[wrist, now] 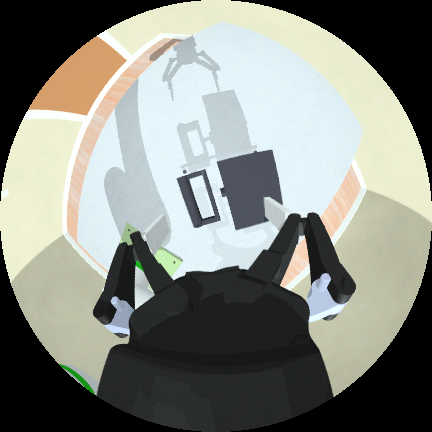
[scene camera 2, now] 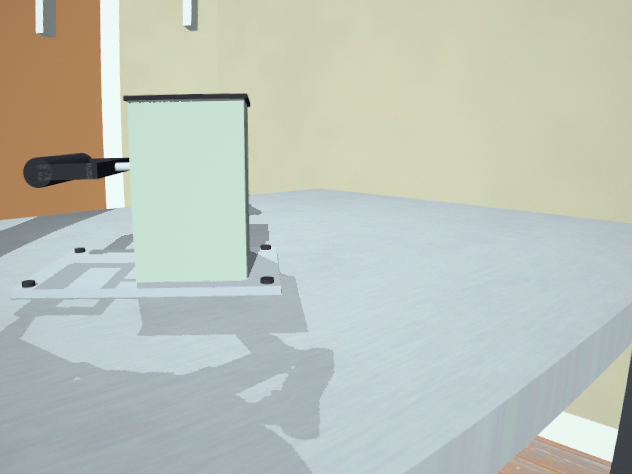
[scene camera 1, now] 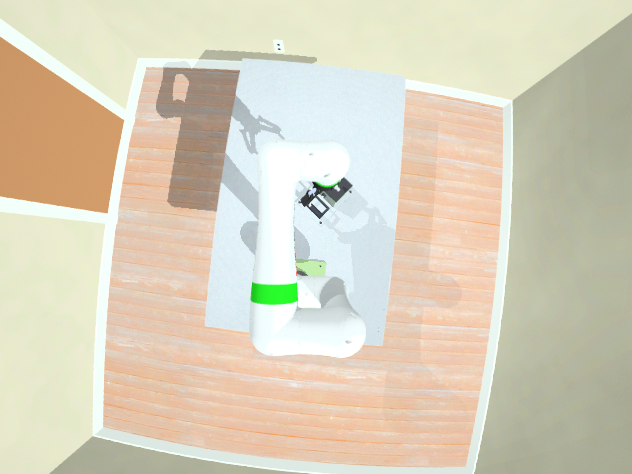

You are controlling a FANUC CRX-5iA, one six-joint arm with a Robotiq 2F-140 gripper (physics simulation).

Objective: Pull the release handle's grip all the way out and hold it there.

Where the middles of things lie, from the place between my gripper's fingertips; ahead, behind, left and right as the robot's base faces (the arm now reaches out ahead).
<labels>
My hand is 230 mm above the base plate [wrist: 210, 165], 30 mm short of it and 10 mm to the left of it.
</labels>
